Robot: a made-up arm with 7 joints.
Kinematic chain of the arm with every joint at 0, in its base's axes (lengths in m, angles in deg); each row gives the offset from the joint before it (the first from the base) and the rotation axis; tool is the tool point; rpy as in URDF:
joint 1: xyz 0.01 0.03 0.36 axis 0 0.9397 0.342
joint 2: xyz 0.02 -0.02 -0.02 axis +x
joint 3: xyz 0.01 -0.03 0 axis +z
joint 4: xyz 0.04 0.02 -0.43 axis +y
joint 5: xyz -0.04 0 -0.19 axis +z
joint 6: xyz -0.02 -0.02 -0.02 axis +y
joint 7: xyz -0.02 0 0.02 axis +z
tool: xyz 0 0.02 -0.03 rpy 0 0 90
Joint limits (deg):
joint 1: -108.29..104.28
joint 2: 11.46..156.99
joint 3: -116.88..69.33
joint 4: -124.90..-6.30
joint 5: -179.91..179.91
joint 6: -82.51..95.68
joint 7: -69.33..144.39
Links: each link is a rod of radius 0.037 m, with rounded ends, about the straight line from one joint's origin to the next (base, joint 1, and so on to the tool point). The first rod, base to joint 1, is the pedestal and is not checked.
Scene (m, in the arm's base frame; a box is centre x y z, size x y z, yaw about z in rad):
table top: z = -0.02
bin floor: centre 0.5 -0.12 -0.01 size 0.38 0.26 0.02 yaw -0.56
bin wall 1: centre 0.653 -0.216 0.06 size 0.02 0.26 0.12 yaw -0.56
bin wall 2: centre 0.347 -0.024 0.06 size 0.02 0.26 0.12 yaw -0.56
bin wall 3: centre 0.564 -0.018 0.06 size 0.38 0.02 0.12 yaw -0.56
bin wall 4: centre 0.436 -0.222 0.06 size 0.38 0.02 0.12 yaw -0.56
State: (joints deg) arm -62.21 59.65 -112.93 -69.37 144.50 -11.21 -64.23
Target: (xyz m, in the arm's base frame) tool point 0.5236 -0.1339 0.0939
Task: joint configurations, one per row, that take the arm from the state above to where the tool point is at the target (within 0.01 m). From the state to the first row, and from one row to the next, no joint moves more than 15 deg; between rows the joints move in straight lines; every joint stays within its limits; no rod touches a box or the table.
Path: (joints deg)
1: -70.34 50.35 -111.48 -69.94 147.04 -10.11 -66.78
2: -78.47 41.04 -110.03 -70.52 149.59 -9.02 -69.33
3: -81.56 37.81 -105.64 -80.41 147.65 -9.84 -67.40
4: -84.65 34.59 -101.25 -90.31 145.70 -10.67 -65.48
5: -77.94 30.08 -103.43 -81.35 145.51 -11.00 -65.16
6: -71.23 25.58 -105.61 -72.40 145.31 -11.33 -64.83

